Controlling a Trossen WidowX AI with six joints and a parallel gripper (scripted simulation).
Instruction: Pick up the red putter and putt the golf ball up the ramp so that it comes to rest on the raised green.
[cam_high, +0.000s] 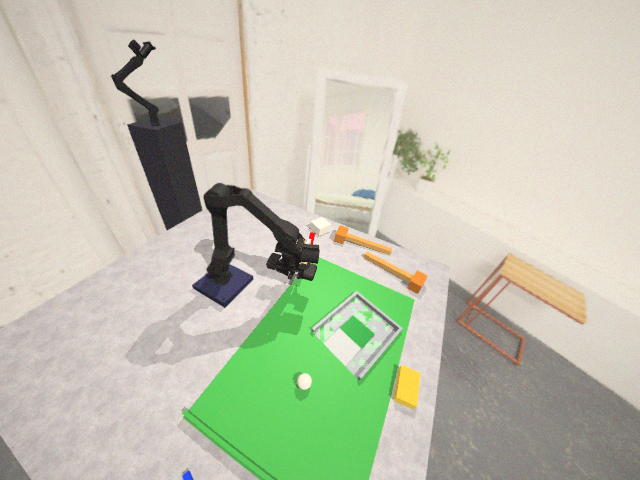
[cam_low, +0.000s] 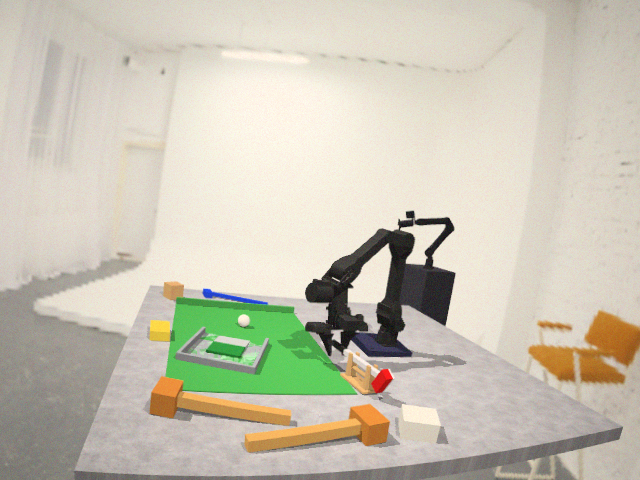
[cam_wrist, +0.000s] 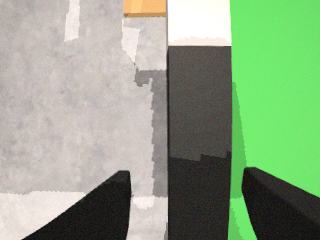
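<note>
Right now the red putter is 12 cm to the left of my gripper tip and 3 cm above it. Round my gripper tip: wooden stool 13 cm to the left; white cube 1 cm ahead, 39 cm to the left, 1 cm below; green mat 20 cm ahead, 22 cm to the right, 3 cm below.
</note>
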